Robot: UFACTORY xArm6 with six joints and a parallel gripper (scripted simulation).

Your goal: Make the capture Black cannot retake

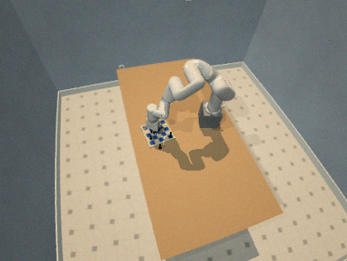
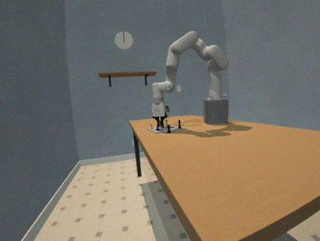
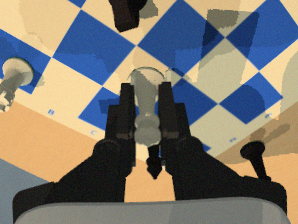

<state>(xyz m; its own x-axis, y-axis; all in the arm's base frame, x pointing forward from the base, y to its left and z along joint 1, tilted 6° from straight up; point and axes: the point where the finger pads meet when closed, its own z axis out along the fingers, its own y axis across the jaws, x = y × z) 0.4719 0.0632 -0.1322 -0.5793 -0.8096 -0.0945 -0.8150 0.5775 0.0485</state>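
My gripper is now 4 cm to the right of the black piece, 3 cm short of it and 2 cm above it. From my hand the other things lie so: white piece 1 cm below; chessboard 4 cm below, 4 cm behind, 1 cm to the right.
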